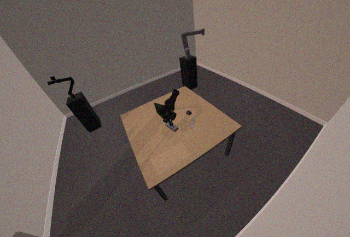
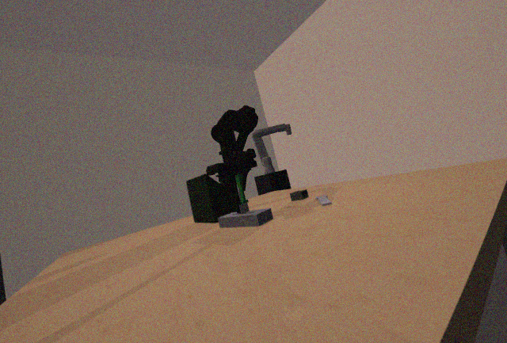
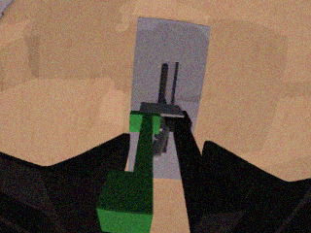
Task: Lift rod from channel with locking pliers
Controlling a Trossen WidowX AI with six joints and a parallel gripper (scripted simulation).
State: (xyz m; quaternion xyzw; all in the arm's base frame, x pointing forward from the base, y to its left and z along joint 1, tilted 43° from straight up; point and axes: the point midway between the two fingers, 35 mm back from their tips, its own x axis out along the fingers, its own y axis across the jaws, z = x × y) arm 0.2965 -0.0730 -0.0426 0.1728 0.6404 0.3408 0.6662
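Right now my gripper tip is 1 cm to the left of the dark handle. Also, from my gripper tip: grey channel block: 8 cm below; then grey piece: 10 cm ahead, 29 cm to the left, 10 cm below; then dark rod: 9 cm below.
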